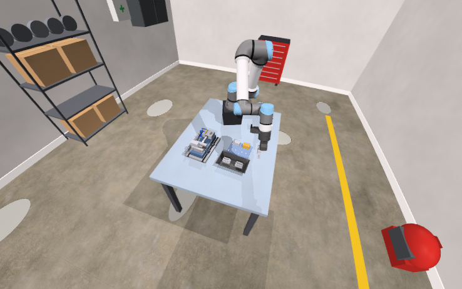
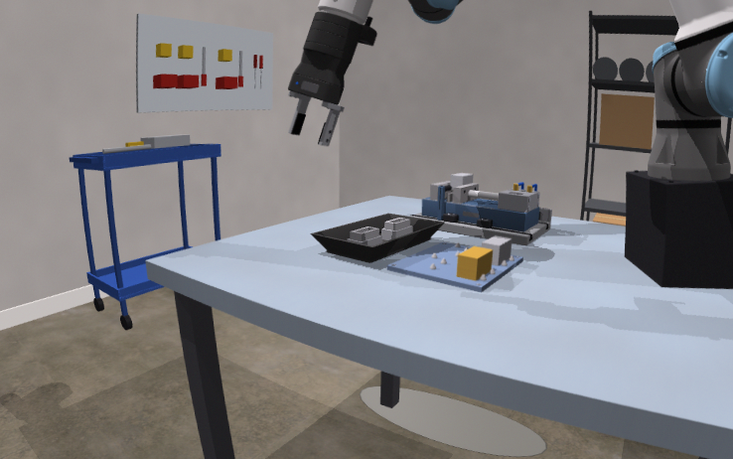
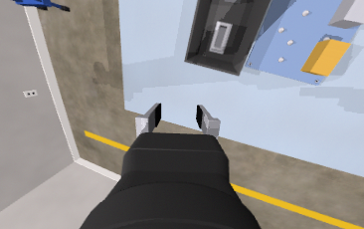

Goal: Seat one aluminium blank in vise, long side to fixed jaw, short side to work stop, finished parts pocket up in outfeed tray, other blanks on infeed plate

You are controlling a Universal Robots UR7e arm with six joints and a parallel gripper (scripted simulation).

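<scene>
Right now the brass blank is 240 mm behind my hand, 90 mm to the right of it and 200 mm below it. Also, from my hand: vise 160 mm behind, 450 mm to the right, 190 mm below.
</scene>
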